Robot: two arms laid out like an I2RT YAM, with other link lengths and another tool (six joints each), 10 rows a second.
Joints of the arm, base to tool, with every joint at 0 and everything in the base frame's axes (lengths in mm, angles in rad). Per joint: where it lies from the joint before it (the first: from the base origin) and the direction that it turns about. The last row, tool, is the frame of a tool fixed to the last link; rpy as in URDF.
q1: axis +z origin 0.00 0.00 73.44
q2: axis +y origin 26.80 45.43 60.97
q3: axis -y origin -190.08 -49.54 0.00
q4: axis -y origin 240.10 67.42 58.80
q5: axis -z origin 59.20 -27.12 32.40
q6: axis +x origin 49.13 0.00 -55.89
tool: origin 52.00 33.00 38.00 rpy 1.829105 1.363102 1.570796
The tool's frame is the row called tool.
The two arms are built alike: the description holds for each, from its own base.
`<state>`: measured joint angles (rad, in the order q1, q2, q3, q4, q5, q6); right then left.
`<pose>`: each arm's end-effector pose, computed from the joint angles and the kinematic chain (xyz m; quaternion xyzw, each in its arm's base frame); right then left.
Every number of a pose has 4 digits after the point. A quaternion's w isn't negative.
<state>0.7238 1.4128 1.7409 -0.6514 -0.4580 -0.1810 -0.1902 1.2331 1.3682 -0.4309 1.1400 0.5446</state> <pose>0.1729 0.3078 0.4206 -0.3318 0.7408 0.2869 0.5087 0.2905 -0.1090 0.3975 0.6659 0.4174 -0.3342 0.5203</pose>
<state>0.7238 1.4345 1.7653 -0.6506 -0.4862 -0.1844 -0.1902 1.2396 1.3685 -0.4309 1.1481 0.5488</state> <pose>0.1727 0.3105 0.4228 -0.3400 0.7351 0.2969 0.5059 0.2912 -0.1097 0.3961 0.6671 0.4153 -0.3372 0.5185</pose>
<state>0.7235 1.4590 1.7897 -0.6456 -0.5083 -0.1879 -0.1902 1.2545 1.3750 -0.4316 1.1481 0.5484</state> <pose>0.1739 0.3136 0.4244 -0.3465 0.7297 0.3046 0.5047 0.2945 -0.1103 0.3940 0.6659 0.4180 -0.3400 0.5160</pose>
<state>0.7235 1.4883 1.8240 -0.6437 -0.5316 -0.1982 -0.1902 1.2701 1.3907 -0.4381 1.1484 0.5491</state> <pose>0.1749 0.3170 0.4271 -0.3553 0.7217 0.3117 0.5057 0.2972 -0.1108 0.3943 0.6654 0.4195 -0.3417 0.5143</pose>
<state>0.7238 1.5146 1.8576 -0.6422 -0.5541 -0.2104 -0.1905 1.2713 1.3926 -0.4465 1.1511 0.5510</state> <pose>0.1752 0.3198 0.4302 -0.3644 0.7126 0.3183 0.5080 0.2969 -0.1110 0.3938 0.6653 0.4202 -0.3442 0.5122</pose>
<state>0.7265 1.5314 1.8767 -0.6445 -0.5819 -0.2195 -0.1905 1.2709 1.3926 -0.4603 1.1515 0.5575</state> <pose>0.1732 0.3219 0.4313 -0.3751 0.7054 0.3271 0.5047 0.2963 -0.1111 0.3925 0.6653 0.4221 -0.3460 0.5093</pose>
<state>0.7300 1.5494 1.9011 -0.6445 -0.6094 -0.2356 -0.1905 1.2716 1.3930 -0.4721 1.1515 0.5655</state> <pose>0.1706 0.3240 0.4336 -0.3876 0.6941 0.3352 0.5055 0.2960 -0.1112 0.3913 0.6658 0.4235 -0.3468 0.5069</pose>
